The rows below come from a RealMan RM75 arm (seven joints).
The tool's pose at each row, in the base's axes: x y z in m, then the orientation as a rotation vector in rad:
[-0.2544 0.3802 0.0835 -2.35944 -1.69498 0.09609]
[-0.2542 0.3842 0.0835 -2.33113 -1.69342 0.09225]
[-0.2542 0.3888 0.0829 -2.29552 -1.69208 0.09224]
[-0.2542 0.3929 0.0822 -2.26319 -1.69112 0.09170]
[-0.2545 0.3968 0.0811 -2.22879 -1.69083 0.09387]
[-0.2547 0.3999 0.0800 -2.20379 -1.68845 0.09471]
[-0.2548 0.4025 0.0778 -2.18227 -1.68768 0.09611]
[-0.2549 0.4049 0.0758 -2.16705 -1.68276 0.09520]
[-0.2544 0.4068 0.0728 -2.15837 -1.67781 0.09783]
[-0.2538 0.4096 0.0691 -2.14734 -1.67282 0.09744]
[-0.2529 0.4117 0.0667 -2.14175 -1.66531 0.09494]
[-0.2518 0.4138 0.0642 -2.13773 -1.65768 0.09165]
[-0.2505 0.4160 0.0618 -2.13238 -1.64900 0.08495]
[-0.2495 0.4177 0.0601 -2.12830 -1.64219 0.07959]
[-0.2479 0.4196 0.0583 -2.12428 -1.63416 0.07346]
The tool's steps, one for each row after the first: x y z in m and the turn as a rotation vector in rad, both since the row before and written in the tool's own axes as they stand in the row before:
[0.0038 -0.0010 0.0006 0.01868 0.01447 -0.01145]
[0.0043 -0.0012 0.0014 0.02494 0.01513 -0.01451]
[0.0038 -0.0009 0.0015 0.02225 0.01383 -0.01355]
[0.0034 -0.0009 0.0019 0.02434 0.01272 -0.01471]
[0.0027 -0.0006 0.0018 0.01833 0.01054 -0.00974]
[0.0021 0.0000 0.0027 0.01546 0.00806 -0.00906]
[0.0019 0.0001 0.0025 0.01209 0.00876 -0.00437]
[0.0014 0.0011 0.0031 0.00912 0.00419 -0.00091]
[0.0021 0.0013 0.0040 0.00950 0.00684 -0.00241]
[0.0018 0.0013 0.0025 0.00605 0.00713 0.00110]
[0.0018 0.0015 0.0025 0.00470 0.00704 0.00177]
[0.0019 0.0017 0.0024 0.00465 0.01001 0.00120]
[0.0015 0.0012 0.0017 0.00350 0.00787 0.00099]
[0.0018 0.0018 0.0017 0.00364 0.00888 0.00156]

